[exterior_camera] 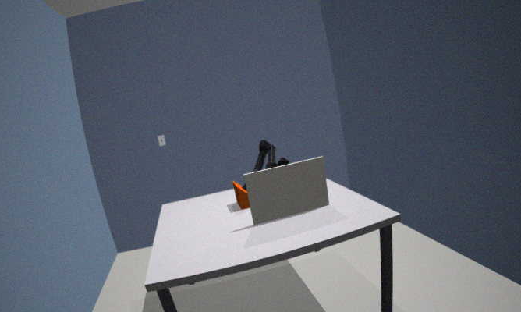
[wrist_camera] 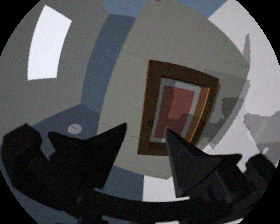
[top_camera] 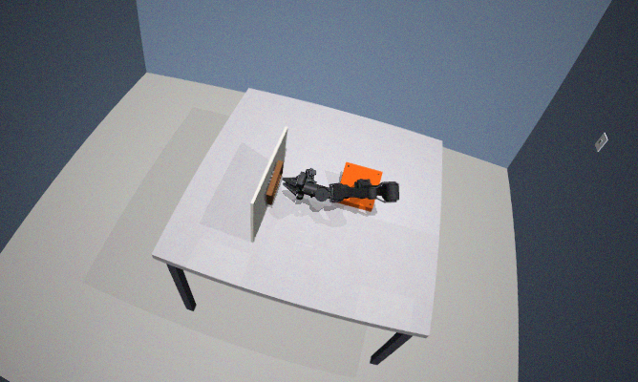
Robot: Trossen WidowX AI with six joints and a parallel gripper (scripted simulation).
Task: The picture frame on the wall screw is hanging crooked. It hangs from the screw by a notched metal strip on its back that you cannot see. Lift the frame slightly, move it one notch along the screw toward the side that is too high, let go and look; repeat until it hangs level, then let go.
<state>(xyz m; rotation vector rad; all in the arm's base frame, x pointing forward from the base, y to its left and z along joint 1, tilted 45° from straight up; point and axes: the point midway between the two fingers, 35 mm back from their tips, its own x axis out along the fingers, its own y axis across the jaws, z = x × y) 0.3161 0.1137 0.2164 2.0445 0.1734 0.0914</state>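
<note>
Now: gripper tip 50 mm short of the brown wooden picture frame, 10 mm to the left of it and 50 mm above it. Also, from my gripper tip: white wall panel: 60 mm ahead, 60 mm below.
</note>
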